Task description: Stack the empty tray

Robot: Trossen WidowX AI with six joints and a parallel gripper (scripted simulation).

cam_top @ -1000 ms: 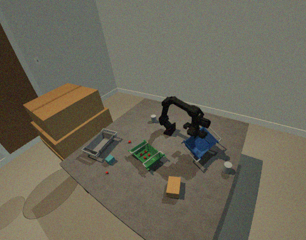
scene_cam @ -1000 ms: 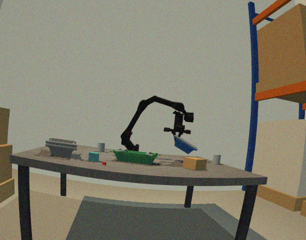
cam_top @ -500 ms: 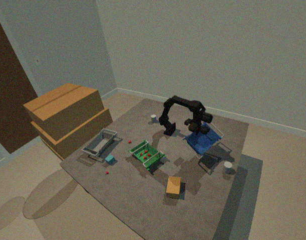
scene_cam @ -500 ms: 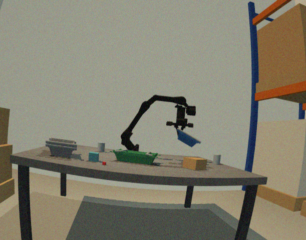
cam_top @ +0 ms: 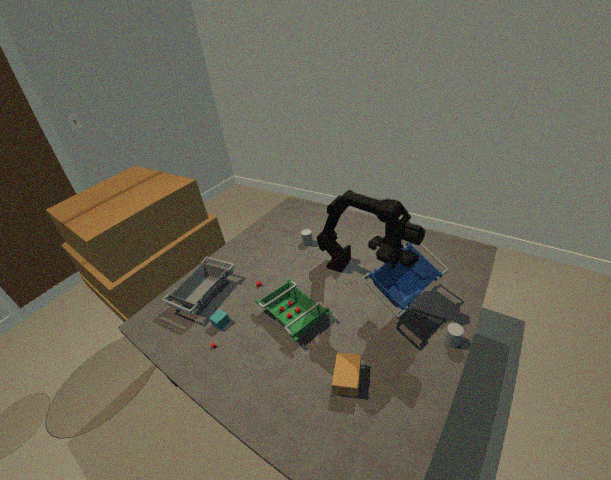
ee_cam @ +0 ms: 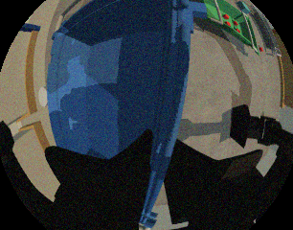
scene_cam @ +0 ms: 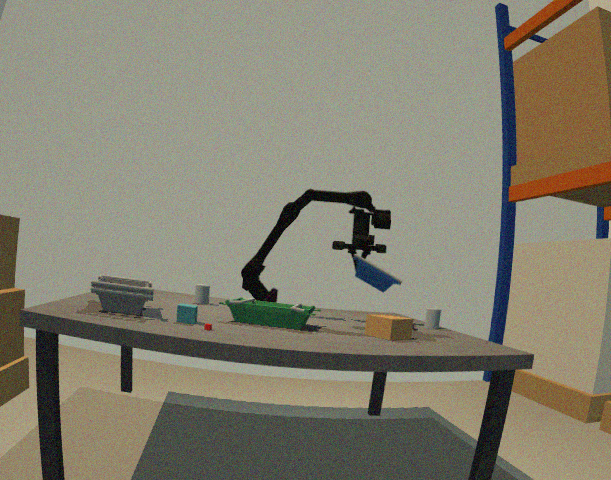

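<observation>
My gripper tip is 7 cm to the right of the blue tray and 3 cm short of it. Also, from my gripper tip: red block 53 cm to the right, 49 cm ahead, 17 cm below; orange box 39 cm ahead, 15 cm below, 2 cm to the right; teal block 59 cm to the right, 39 cm ahead, 16 cm below.
</observation>
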